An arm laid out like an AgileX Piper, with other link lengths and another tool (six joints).
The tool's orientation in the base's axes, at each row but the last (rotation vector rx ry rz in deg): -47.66 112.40 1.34; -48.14 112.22 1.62; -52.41 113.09 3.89; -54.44 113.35 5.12; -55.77 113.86 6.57; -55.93 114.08 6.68; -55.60 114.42 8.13; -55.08 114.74 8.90
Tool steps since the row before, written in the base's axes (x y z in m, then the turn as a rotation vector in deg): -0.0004 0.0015 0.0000 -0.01 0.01 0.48; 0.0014 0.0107 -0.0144 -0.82 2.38 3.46; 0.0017 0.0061 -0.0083 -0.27 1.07 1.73; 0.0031 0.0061 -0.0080 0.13 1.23 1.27; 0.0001 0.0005 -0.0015 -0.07 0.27 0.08; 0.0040 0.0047 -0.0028 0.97 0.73 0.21; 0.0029 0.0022 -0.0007 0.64 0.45 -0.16; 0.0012 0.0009 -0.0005 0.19 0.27 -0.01
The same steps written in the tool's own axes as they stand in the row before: -0.0007 0.0014 0.0002 -0.38 -0.14 -0.26; 0.0051 0.0119 0.0125 -3.77 1.19 -1.63; 0.0024 0.0058 0.0083 -1.86 0.42 -0.76; 0.0016 0.0046 0.0093 -1.72 0.41 -0.15; 0.0008 0.0007 0.0012 -0.20 0.21 0.02; -0.0019 0.0013 0.0064 -0.88 -0.21 0.84; -0.0016 -0.0003 0.0033 -0.33 -0.09 0.72; -0.0005 -0.0001 0.0015 -0.21 0.06 0.25
